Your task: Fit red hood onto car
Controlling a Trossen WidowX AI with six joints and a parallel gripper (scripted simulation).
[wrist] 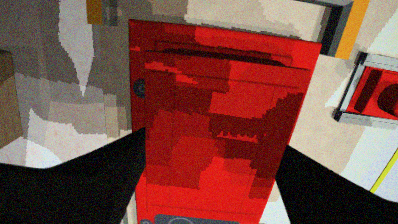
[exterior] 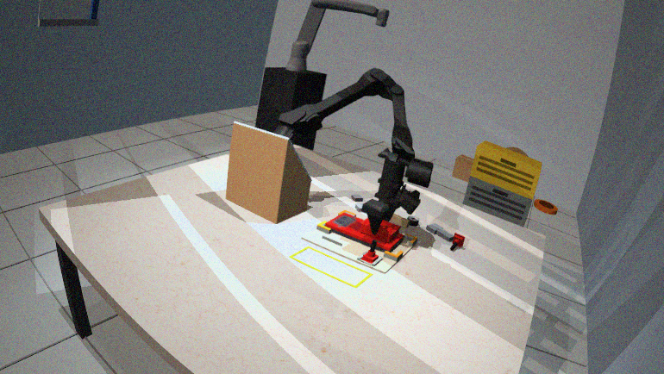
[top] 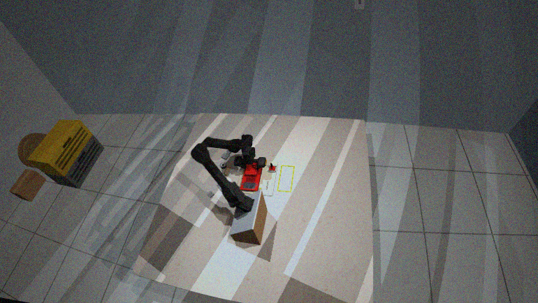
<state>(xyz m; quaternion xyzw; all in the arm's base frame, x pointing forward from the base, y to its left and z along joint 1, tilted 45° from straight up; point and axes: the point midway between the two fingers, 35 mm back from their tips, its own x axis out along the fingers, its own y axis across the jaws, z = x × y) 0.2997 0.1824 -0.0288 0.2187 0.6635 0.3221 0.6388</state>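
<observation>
Right now the hood is 10 mm above my gripper tip. The rest, counted from my gripper tip: tan block (20 mm behind, 160 mm to the left, 20 mm below); then engine block (10 mm below); then jig (20 mm behind, 20 mm to the right, 30 mm below).
</observation>
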